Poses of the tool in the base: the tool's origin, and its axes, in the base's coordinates. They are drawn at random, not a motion.
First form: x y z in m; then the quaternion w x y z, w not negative.
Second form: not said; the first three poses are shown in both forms.
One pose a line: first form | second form
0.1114, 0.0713, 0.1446, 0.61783, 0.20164, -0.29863, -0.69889 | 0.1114, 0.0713, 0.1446, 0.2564, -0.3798, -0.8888, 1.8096
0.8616, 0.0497, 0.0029, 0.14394, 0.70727, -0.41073, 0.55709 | 0.8616, 0.0497, 0.0029, 0.7147, -0.4151, 0.5630, 2.8527
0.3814, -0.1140, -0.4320, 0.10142, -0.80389, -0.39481, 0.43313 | 0.3814, -0.1140, -0.4320, -0.8081, -0.3969, 0.4354, 2.9384
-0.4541, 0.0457, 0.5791, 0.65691, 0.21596, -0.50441, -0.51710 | -0.4541, 0.0457, 0.5791, 0.2864, -0.6690, -0.6858, 1.7082
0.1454, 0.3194, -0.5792, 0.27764, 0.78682, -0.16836, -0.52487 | 0.1454, 0.3194, -0.5792, 0.8190, -0.1752, -0.5463, 2.5789
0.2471, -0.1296, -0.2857, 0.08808, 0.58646, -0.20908, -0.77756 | 0.2471, -0.1296, -0.2857, 0.5887, -0.2099, -0.7806, 2.9652
